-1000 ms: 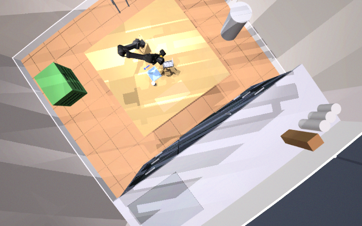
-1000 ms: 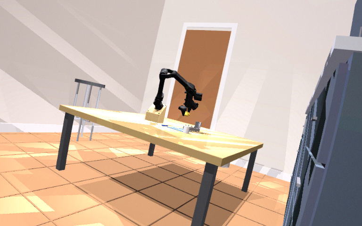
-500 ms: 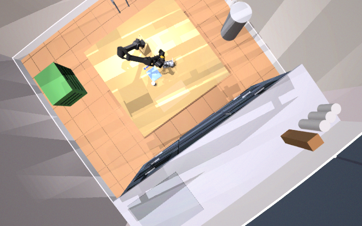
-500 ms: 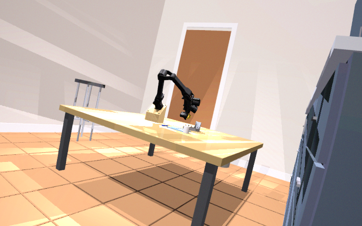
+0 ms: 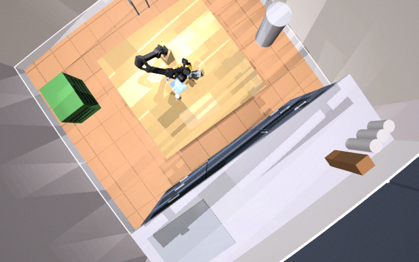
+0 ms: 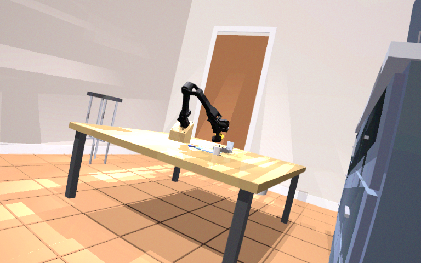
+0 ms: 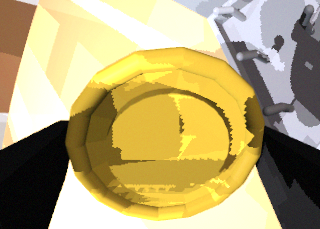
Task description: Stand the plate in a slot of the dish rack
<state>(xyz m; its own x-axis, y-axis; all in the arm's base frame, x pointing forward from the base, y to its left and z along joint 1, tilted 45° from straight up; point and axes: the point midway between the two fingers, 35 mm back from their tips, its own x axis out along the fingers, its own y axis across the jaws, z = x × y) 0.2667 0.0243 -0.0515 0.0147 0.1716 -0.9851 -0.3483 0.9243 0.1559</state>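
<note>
Right now my gripper tip is 70 mm above the dish rack, 50 mm short of it and 10 mm to the left of it. Also, from my gripper tip: blue mat 210 mm to the right, 90 mm below, 20 mm ahead; white mug 290 mm to the right, 120 mm ahead, 70 mm below; yellow plate 10 mm to the right.
</note>
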